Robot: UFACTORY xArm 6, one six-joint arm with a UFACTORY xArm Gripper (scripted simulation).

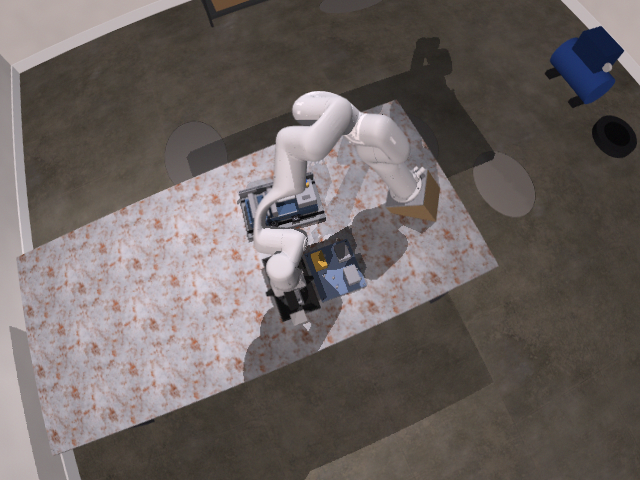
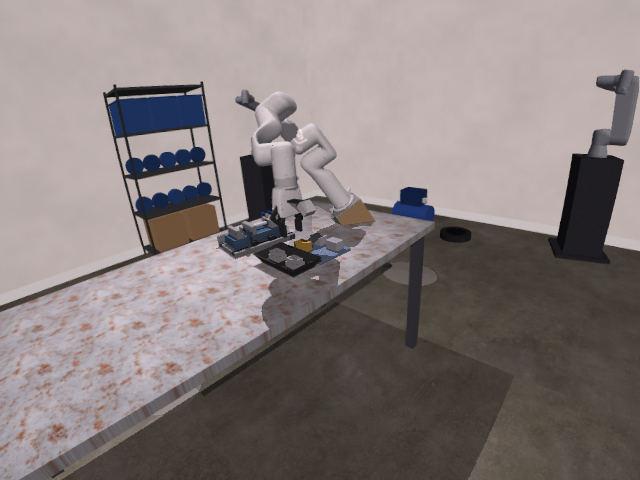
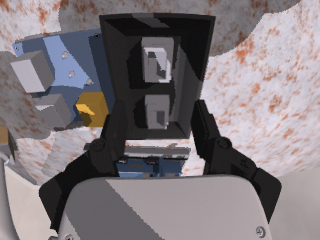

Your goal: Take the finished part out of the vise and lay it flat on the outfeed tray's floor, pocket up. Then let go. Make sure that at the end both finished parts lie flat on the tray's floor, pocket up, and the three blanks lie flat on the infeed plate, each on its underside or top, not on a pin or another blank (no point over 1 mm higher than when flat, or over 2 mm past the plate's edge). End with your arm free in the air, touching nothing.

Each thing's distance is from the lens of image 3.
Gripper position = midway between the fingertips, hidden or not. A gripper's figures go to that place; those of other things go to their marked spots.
gripper (image 3: 159,111): 14 cm
yellow block (image 3: 92,106): 28 cm
